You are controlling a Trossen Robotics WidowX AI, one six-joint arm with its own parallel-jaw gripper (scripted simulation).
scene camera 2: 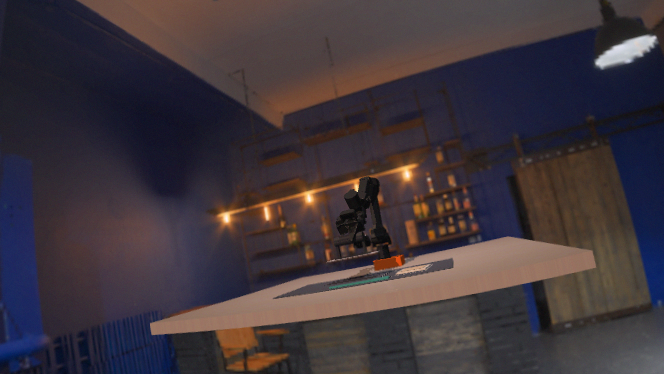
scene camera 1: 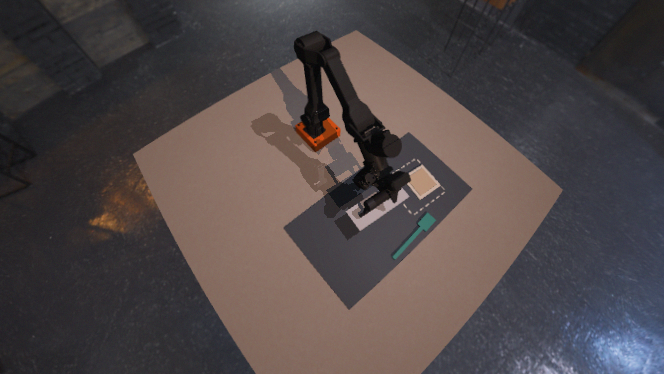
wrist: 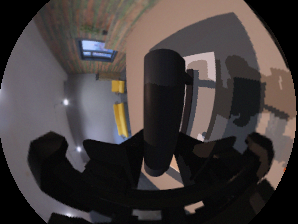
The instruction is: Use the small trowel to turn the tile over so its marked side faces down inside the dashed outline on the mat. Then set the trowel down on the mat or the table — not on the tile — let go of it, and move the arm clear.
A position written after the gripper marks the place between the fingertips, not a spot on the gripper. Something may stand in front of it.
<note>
In view: the gripper (scene camera 1: 391,201).
The gripper also shows in scene camera 2 (scene camera 2: 352,244) and in the wrist view (wrist: 157,129).
</note>
